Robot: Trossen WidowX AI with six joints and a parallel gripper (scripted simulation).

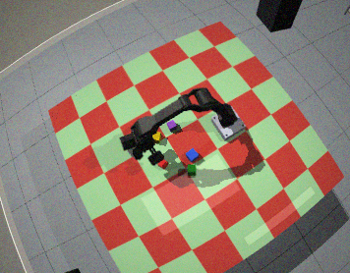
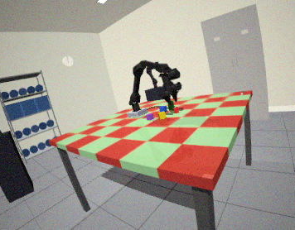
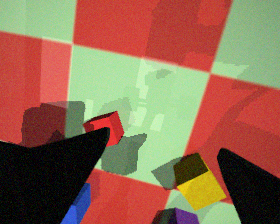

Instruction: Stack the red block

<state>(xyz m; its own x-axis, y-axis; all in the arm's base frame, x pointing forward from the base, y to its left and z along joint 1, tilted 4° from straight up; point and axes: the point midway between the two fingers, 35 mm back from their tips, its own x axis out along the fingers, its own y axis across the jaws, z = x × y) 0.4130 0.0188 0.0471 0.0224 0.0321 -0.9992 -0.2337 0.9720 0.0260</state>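
Now: the red block 70 mm below my gripper tip, 60 mm to the left of it and 40 mm behind it. The rest, counted from my gripper tip: yellow block (80 mm to the right, 60 mm below, 60 mm behind); then blue block (190 mm behind, 80 mm to the left, 60 mm below); then purple block (150 mm behind, 110 mm to the right, 60 mm below).
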